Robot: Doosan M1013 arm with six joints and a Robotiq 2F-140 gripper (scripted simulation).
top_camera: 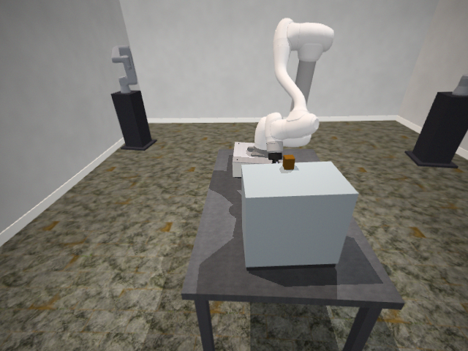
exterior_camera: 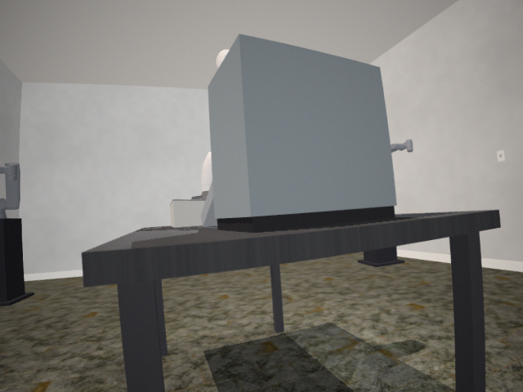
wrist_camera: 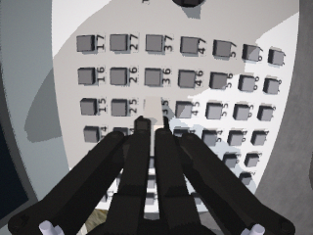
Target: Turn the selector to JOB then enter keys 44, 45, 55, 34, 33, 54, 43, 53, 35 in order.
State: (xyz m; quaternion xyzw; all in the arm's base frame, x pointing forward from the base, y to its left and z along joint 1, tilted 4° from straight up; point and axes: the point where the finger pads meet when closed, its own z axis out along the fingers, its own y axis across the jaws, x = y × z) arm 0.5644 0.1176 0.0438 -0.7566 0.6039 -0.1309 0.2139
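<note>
Right now my hand is 6 cm above the key, 5 cm past it and 2 cm to the right of it. From my hand the other things lie so: black selector knob: 13 cm to the right, 4 cm below, 2 cm ahead; then white keypad panel: 8 cm below, 2 cm ahead, 1 cm to the right.
</note>
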